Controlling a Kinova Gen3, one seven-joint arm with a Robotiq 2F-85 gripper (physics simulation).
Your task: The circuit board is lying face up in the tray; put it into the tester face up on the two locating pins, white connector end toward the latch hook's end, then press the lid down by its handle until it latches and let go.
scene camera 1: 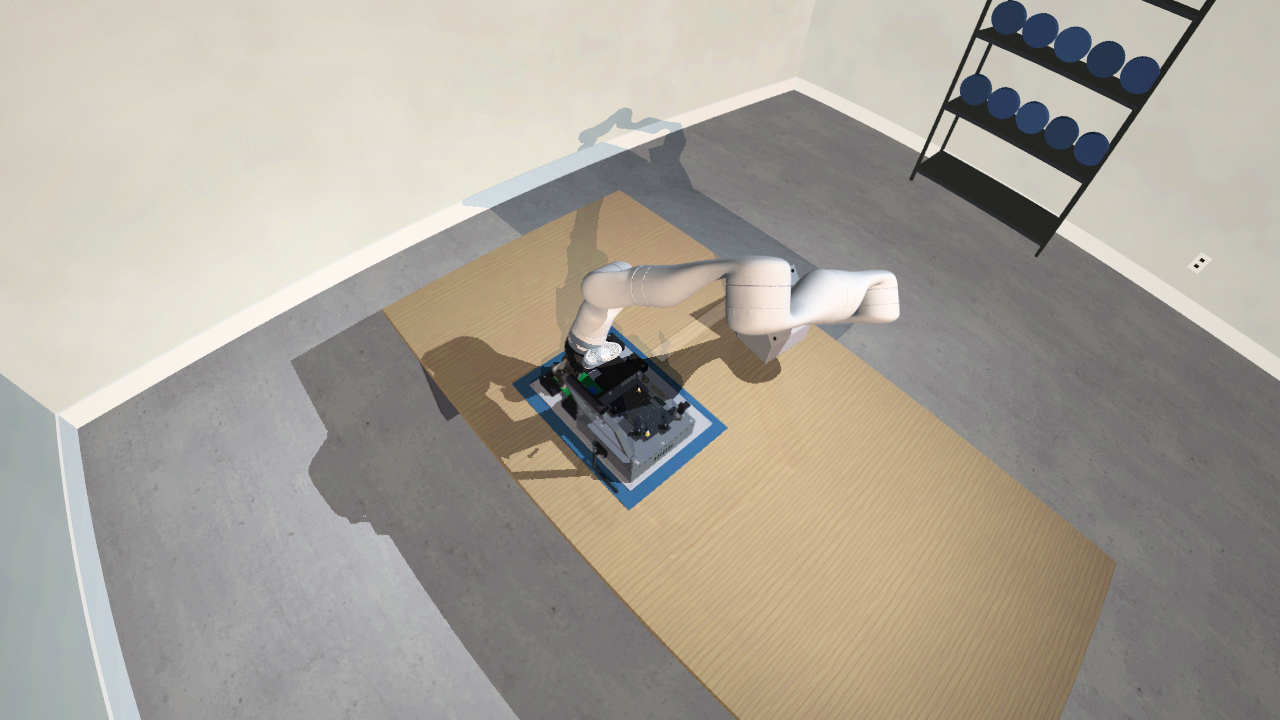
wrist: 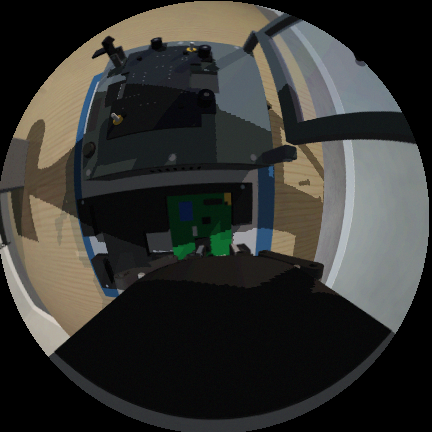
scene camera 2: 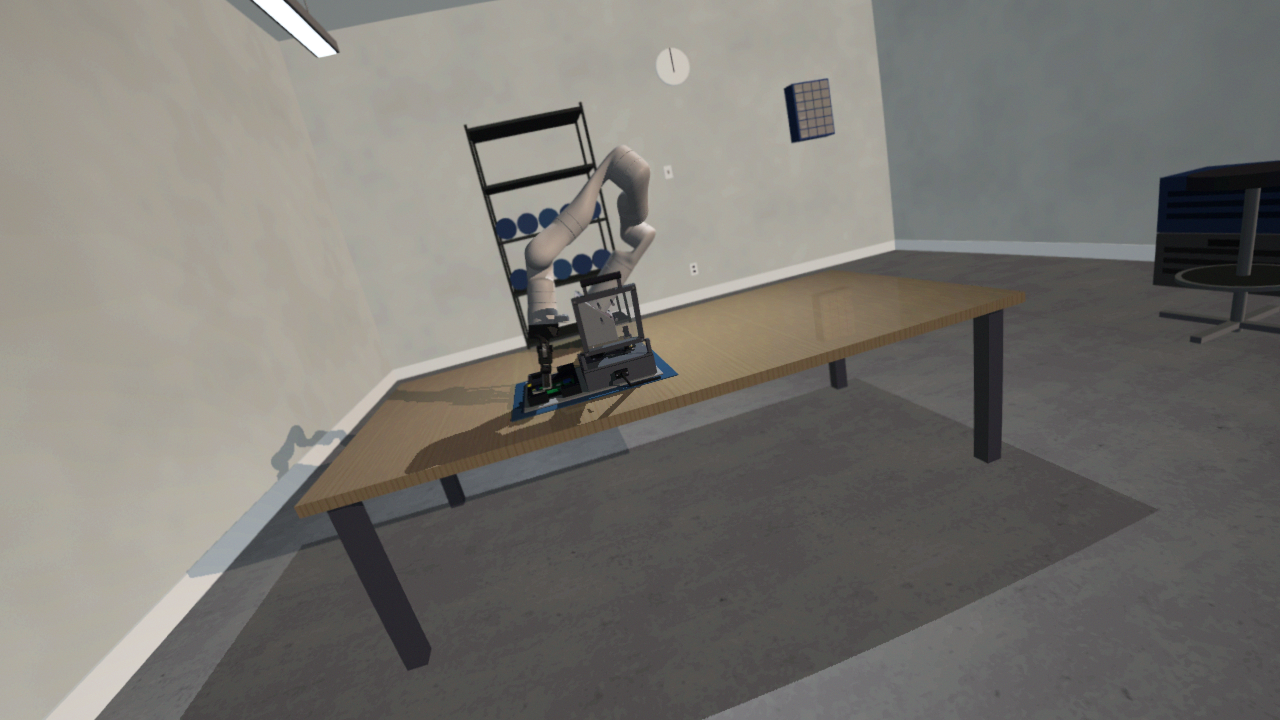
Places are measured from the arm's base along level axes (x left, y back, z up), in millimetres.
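Where they show: gripper, fingertip midpoint: [wrist: 217, 252] [scene camera 2: 547, 388].
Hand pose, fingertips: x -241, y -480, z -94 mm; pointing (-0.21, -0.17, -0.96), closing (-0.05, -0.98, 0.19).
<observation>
Each offset is from my fingertips to the top centre of the thing. "spot": to the spot under its first point. Level surfaces: height alone.
The green circuit board @(dx +15, dy +16, dz +0 mm) [wrist: 201, 217] [scene camera 1: 586, 377] lies face up in the dark tray @(spot: dx +61, dy +109, dz -10 mm) [wrist: 120, 213] at the near end of the tester @(spot: dx +159, dy -30, dz +32 mm) [wrist: 238, 100] [scene camera 1: 630, 429] [scene camera 2: 617, 365]. My gripper [wrist: 217, 252] [scene camera 1: 577, 365] [scene camera 2: 542, 369] is low over the board's near end. Its fingers are drawn mostly together and nothing is between them. The tester's lid @(dx +179, dy -80, dz +199 mm) [scene camera 2: 609, 313] stands open and upright; its handle bar @(spot: dx +113, dy -58, dz +113 mm) [wrist: 346, 120] shows at the right in the wrist view. Two brass locating pins [wrist: 116, 118] [wrist: 190, 49] stand on the tester bed. The latch hook [wrist: 109, 46] is at the far left end.
The tester and tray sit on a blue mat @(dz -26 mm) [scene camera 1: 693, 445] [wrist: 265, 225] on a long wooden table @(dz -27 mm) [scene camera 1: 805, 537] [scene camera 2: 805, 313]. A black shelf rack [scene camera 1: 1056, 215] [scene camera 2: 523, 129] with blue discs stands by the wall behind the arm.
</observation>
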